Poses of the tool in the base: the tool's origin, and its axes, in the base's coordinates. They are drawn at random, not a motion.
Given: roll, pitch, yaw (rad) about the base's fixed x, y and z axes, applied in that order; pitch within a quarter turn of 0, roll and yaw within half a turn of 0; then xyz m.
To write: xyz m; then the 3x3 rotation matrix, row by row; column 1 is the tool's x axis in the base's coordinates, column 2 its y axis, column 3 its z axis. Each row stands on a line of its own. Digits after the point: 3 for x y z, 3 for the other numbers.
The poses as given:
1: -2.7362 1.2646 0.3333 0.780 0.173 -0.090
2: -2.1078 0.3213 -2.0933 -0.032 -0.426 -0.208
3: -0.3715 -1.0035 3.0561 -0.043 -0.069 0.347
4: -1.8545 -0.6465 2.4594 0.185 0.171 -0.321
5: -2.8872 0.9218 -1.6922 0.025 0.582 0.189
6: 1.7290 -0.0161 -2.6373 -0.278 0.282 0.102
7: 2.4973 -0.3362 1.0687 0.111 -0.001 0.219
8: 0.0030 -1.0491 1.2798 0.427 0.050 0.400
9: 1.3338 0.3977 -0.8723 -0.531 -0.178 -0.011
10: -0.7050 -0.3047 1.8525 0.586 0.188 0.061
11: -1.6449 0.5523 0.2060 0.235 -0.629 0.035
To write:
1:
0.780 0.173 -0.090
0.285 -0.055 -0.957
0.099 -0.991 0.086
-0.953 -0.119 -0.277

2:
-0.032 -0.426 -0.208
-0.474 -0.308 0.825
-0.822 0.490 -0.289
-0.316 -0.815 -0.485

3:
-0.043 -0.069 0.347
-0.535 -0.385 0.752
0.046 -0.902 -0.429
0.843 -0.195 0.501

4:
0.185 0.171 -0.321
-0.620 -0.272 -0.736
0.503 0.582 -0.639
0.602 -0.766 -0.223

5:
0.025 0.582 0.189
-0.073 -0.936 0.343
-0.600 0.316 0.735
-0.797 -0.152 -0.585

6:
-0.278 0.282 0.102
-0.875 -0.062 -0.479
-0.483 0.146 0.863
0.016 0.987 -0.158

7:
0.111 -0.001 0.219
0.454 0.605 0.653
0.828 -0.558 -0.058
0.330 0.567 -0.755

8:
0.427 0.050 0.400
0.143 -0.959 -0.246
0.477 0.284 -0.831
0.867 0.001 0.498

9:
-0.531 -0.178 -0.011
0.593 0.422 -0.686
-0.706 -0.137 -0.695
-0.387 0.896 0.216

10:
0.586 0.188 0.061
-0.265 -0.786 -0.559
0.916 -0.025 -0.400
0.300 -0.618 0.727

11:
0.235 -0.629 0.035
0.833 -0.497 -0.242
0.174 -0.179 0.968
-0.525 -0.849 -0.063

